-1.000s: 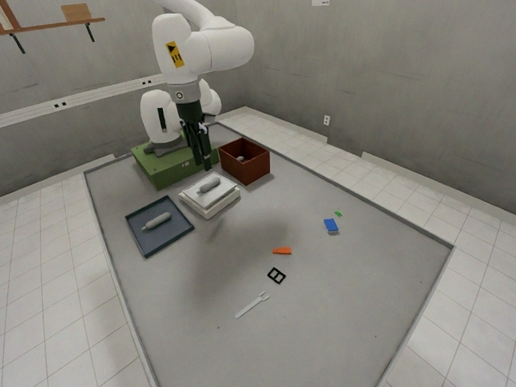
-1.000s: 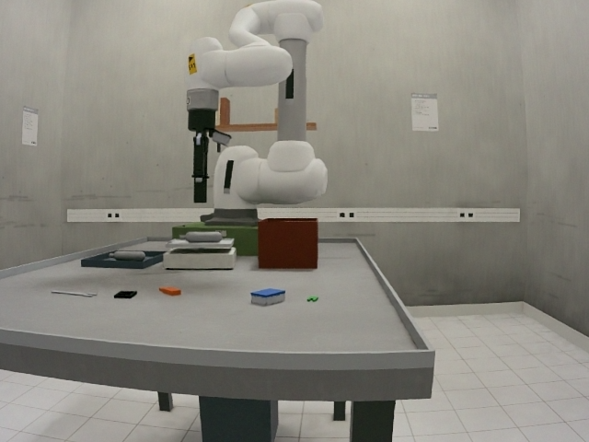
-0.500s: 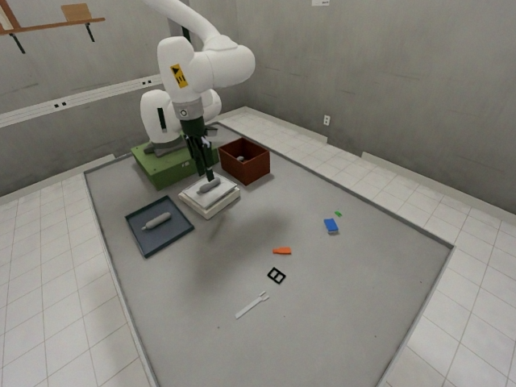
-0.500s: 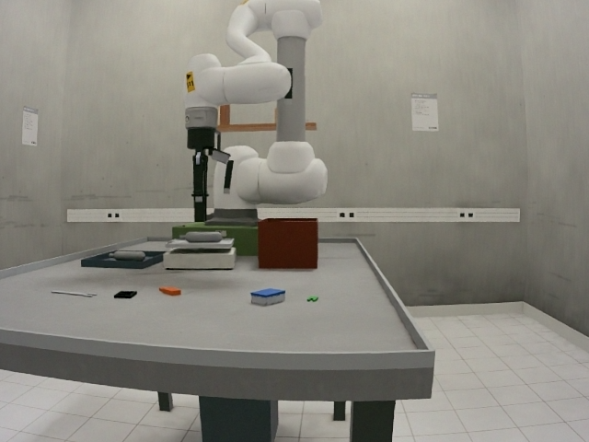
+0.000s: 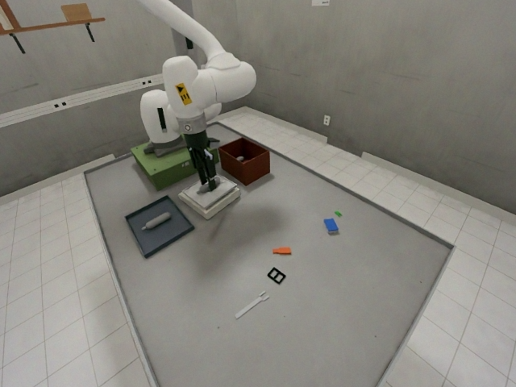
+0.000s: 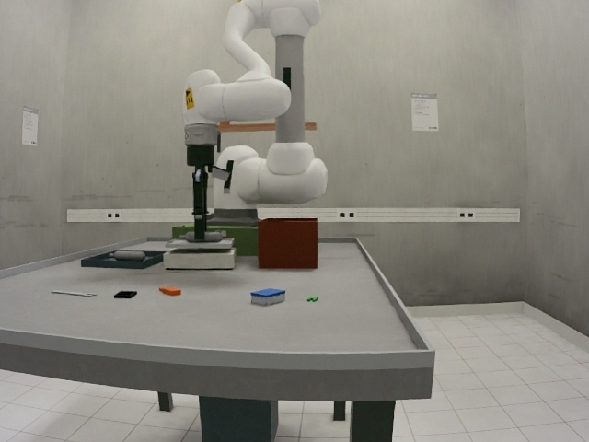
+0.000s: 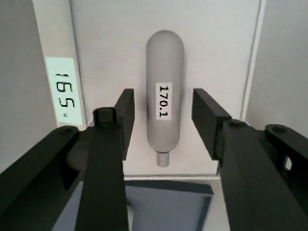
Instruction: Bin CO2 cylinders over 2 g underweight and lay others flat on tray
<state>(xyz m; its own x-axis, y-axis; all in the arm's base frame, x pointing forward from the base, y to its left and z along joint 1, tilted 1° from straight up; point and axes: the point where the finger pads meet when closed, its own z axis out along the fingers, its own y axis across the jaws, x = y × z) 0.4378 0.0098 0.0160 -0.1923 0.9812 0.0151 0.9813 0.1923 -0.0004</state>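
My hand is 5 cm above the scale plate. Round my hand: white scale (1 cm behind, 7 cm below); red-brown scrap bin (8 cm behind, 23 cm to the left, 7 cm below); dark blue tray (1 cm behind, 23 cm to the right, 10 cm below).
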